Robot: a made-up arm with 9 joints.
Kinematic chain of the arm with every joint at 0, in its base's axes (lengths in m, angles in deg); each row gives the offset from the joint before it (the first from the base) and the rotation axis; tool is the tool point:
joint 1: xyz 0 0 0.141 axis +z
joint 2: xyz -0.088 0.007 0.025 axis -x
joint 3: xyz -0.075 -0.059 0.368 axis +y
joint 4: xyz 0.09 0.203 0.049 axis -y
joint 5: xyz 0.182 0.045 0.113 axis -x
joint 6: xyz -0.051 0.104 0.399 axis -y
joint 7: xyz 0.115 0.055 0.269 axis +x
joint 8: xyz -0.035 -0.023 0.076 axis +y
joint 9: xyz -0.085 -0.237 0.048 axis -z
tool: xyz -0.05 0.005 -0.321
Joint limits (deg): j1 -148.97..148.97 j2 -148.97..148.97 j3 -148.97..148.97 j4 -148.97..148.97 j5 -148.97..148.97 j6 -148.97..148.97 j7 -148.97..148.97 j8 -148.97..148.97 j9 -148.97..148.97
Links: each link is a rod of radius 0.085 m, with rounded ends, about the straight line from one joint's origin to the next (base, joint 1, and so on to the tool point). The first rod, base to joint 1, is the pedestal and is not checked.
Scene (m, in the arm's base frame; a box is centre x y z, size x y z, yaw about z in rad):
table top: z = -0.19
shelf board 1: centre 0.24 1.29 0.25 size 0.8 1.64 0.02 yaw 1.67
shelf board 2: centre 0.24 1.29 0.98 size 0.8 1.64 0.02 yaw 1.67
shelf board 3: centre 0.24 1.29 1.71 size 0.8 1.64 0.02 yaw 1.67
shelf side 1: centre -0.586 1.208 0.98 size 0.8 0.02 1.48 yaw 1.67
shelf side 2: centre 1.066 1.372 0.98 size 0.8 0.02 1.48 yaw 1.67
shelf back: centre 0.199 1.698 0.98 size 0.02 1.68 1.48 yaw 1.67
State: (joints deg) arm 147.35 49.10 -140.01 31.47 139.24 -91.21 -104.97 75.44 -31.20
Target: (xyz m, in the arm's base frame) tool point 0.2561 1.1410 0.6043
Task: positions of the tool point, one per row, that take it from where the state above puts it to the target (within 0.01 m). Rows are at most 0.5 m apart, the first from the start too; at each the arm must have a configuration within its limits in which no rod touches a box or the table.
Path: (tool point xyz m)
1: -0.1023 -1.0874 0.9935
2: -0.2166 -0.7236 1.2653
3: -0.1937 -0.2952 1.3822
4: -0.0688 0.0972 1.3312
5: 0.0953 0.3807 1.1427
6: 0.2359 0.5267 0.8778
7: 0.3152 0.5479 0.6043
8: 0.3396 0.7053 0.6327
9: 0.3396 0.8607 0.6460
10: 0.3130 1.0084 0.6374
11: 0.2562 1.1410 0.6044

